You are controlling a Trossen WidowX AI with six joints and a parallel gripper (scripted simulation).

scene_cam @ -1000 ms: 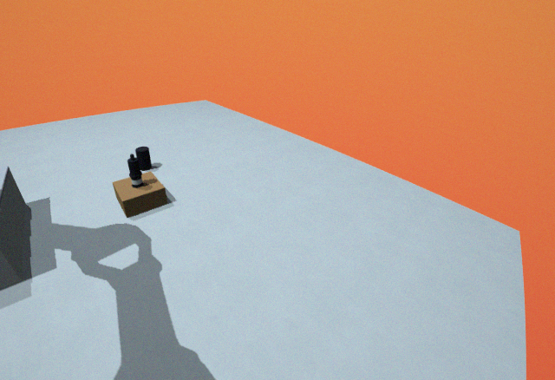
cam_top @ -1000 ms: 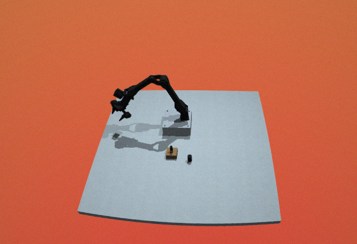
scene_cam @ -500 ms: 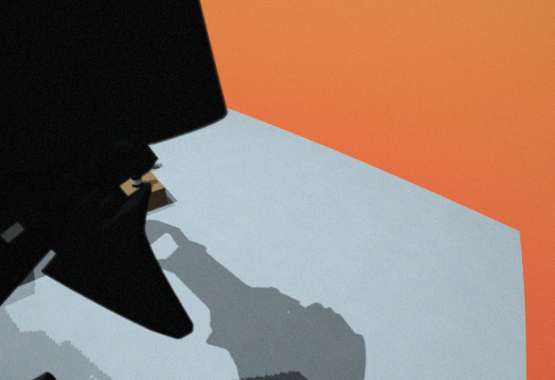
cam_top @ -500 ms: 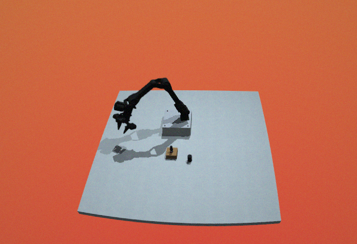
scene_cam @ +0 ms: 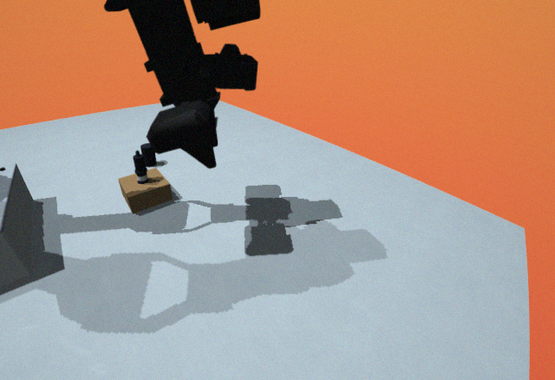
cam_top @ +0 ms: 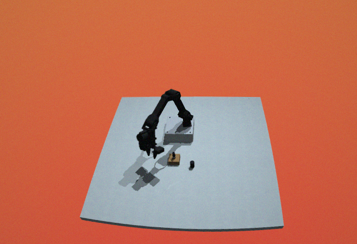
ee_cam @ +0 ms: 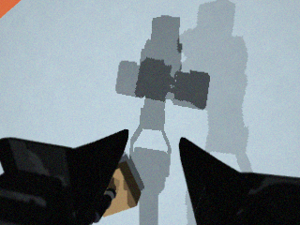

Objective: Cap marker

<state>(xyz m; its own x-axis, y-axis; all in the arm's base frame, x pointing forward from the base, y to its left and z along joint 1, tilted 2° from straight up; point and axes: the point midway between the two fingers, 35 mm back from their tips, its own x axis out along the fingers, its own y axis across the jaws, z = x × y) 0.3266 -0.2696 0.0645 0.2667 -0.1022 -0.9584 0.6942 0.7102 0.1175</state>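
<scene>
My gripper tip is 20 mm short of the dark marker cap, 270 mm to the right of it and 90 mm above it. The rest, counted from my gripper tip: tan holder block: 50 mm behind, 150 mm to the left, 100 mm below.
</scene>
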